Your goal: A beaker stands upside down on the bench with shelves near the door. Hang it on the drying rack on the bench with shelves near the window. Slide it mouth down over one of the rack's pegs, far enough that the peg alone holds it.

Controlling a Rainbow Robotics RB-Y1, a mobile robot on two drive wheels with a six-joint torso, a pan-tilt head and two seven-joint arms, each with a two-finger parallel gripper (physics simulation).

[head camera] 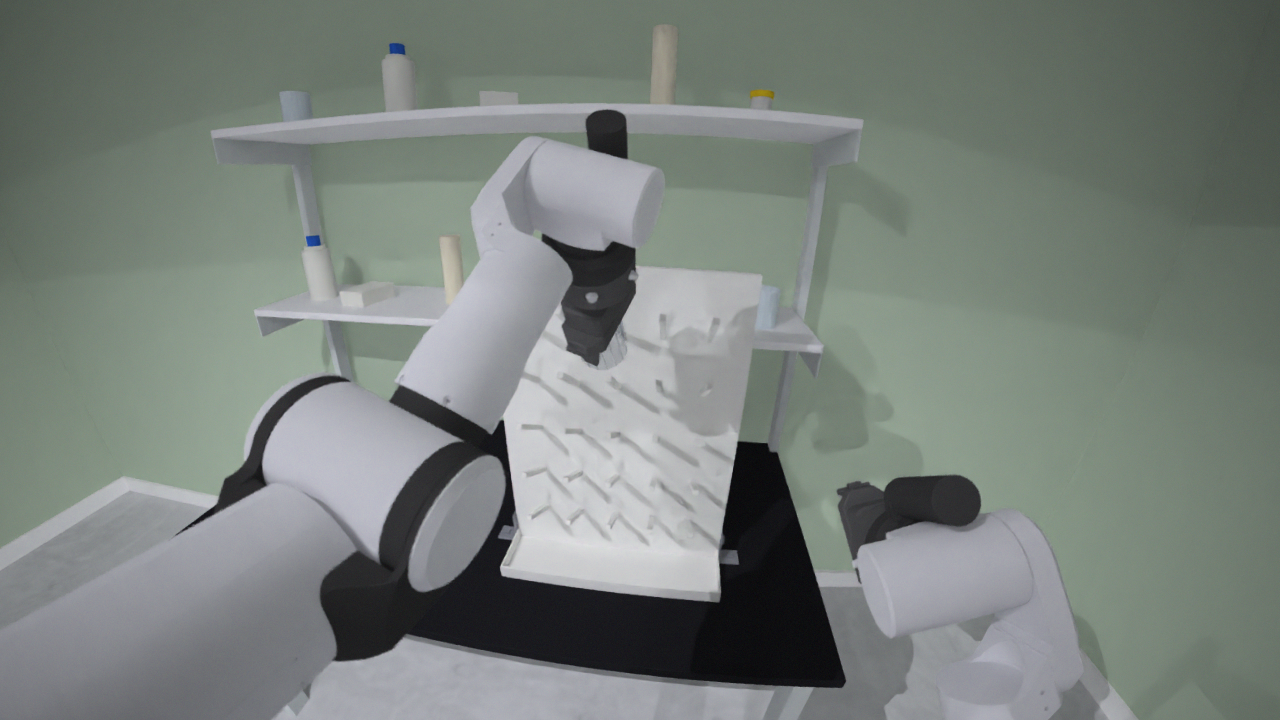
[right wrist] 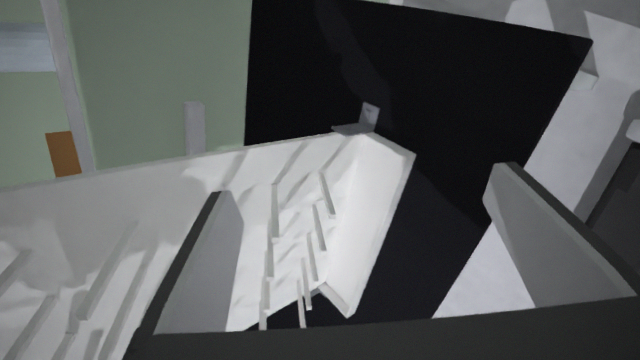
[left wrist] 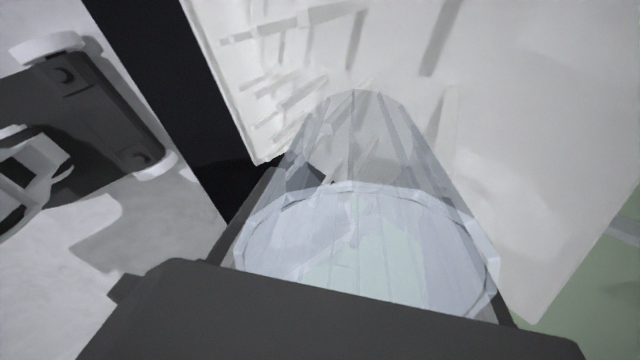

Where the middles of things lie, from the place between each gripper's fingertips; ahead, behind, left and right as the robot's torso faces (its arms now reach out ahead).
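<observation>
Clear glass beaker (head camera: 617, 349): my left gripper is 1 cm below it and 1 cm to the right of it.
Relative to the clear glass beaker, my right hand is 140 mm short of it, 210 mm below it and 350 mm to the right of it.
</observation>
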